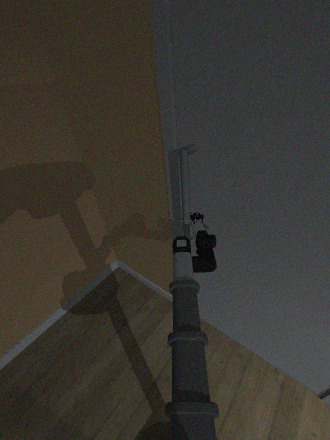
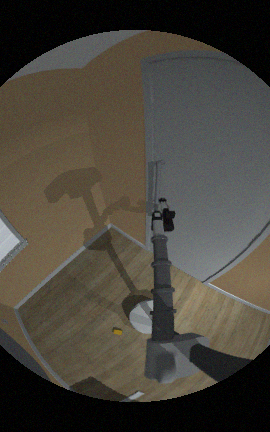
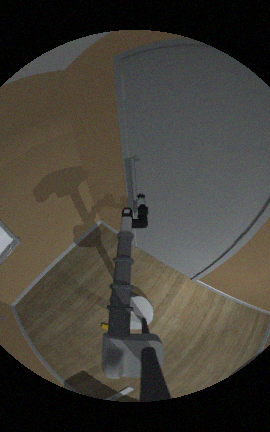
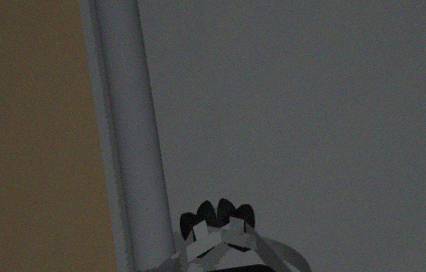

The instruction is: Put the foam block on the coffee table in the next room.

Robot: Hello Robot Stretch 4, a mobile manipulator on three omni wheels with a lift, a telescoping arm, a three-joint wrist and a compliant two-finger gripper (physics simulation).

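Seen in the pictures: gripper, fingertip midpoint: [image 1: 196, 214] [image 2: 161, 198] [image 3: 140, 194] [image 4: 216, 216]; robot's base, origin of the base link: [image 2: 147, 315] [image 3: 134, 311].
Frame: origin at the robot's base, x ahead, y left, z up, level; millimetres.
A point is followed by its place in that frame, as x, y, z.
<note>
A small yellow block [image 2: 117, 331] {-235, 333, 17} [image 3: 104, 326] {-241, 345, 17}, which looks like the foam block, lies on the wooden floor beside the robot. The coffee table does not show. A large grey door [image 1: 260, 125] {744, -254, 1368} [image 2: 210, 140] {711, -299, 1481} [image 3: 195, 140] {669, -356, 1447} [image 4: 310, 110] {816, -157, 1043} with a long upright bar handle [image 1: 184, 190] {816, -22, 1125} [image 4: 134, 115] {816, -30, 1059} fills the right side. My gripper [image 1: 196, 216] {867, -76, 964} [image 2: 162, 200] {867, -76, 964} [image 3: 141, 196] {867, -76, 964} [image 4: 216, 216] {867, -76, 964} is in front of the door, close to the right side of the handle's lower part. Its fingertips are close together with nothing seen between them. Whether it touches the handle cannot be told.
An orange-brown wall [image 1: 75, 125] {1380, 604, 1313} [image 4: 45, 125] {1069, 186, 1102} stands left of the door and bears the robot's shadow. It meets the wooden floor [image 1: 260, 390] {415, -417, -28} at a pale skirting board. The telescoping arm [image 1: 189, 360] {232, -1, 1087} reaches far out toward the door. A white-framed panel [image 2: 7, 240] {319, 1472, 937} shows at the left.
</note>
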